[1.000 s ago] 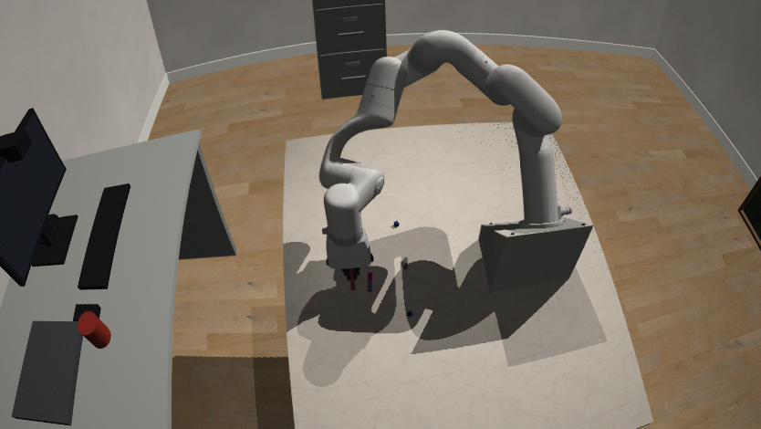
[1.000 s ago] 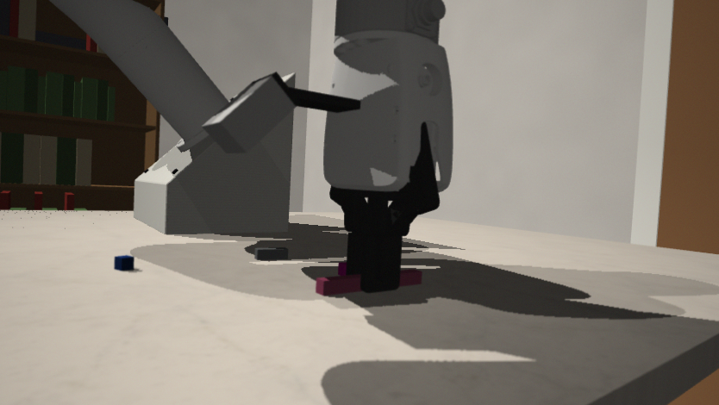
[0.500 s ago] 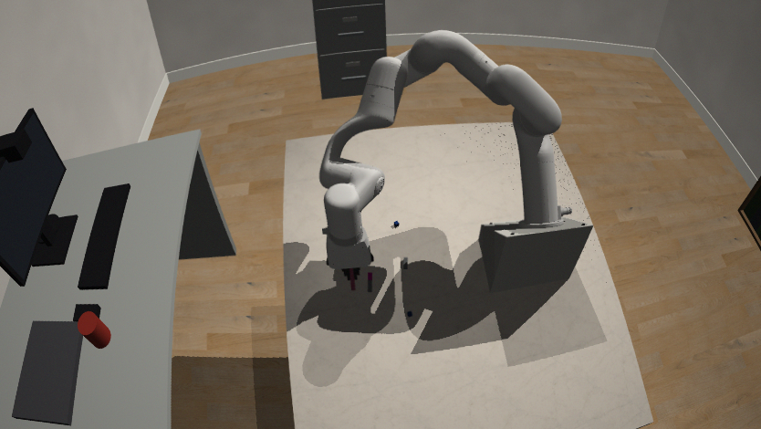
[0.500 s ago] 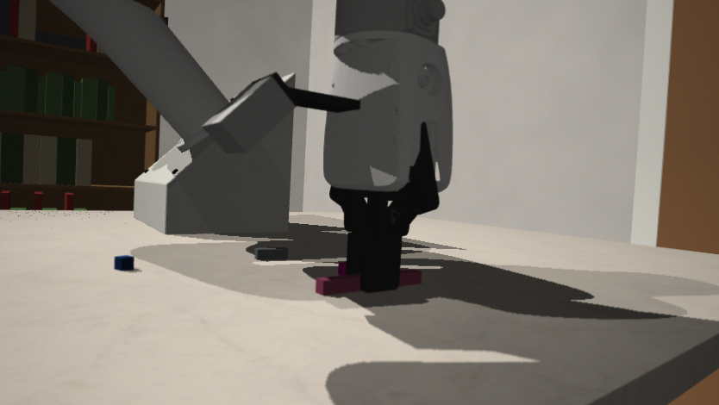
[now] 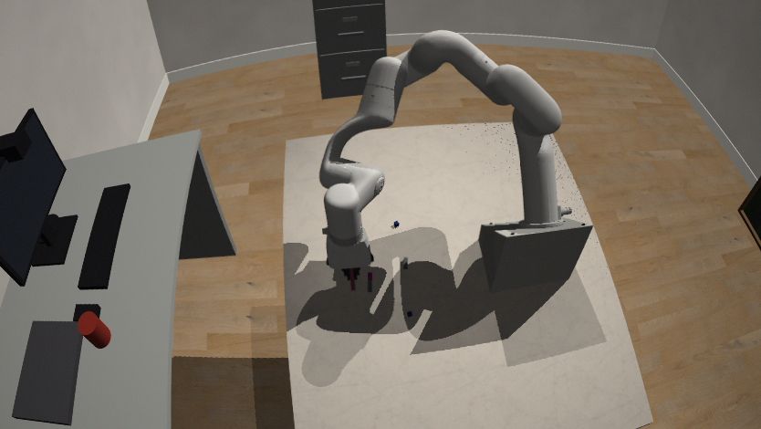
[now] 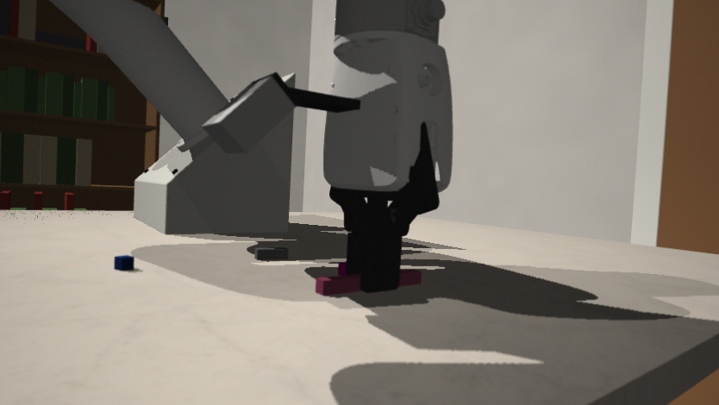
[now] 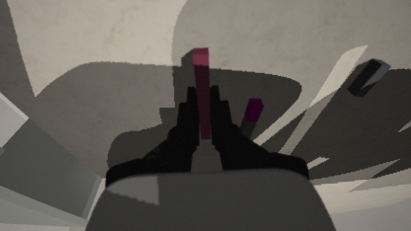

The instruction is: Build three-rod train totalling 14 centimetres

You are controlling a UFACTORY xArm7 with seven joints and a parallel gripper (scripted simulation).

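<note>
Now: the magenta rod 4 cm behind my hand, 2 cm to the left of it and 2 cm below it. Round my hand: pink rod: 2 cm below; grey rod: 14 cm behind, 2 cm below, 1 cm to the right.
</note>
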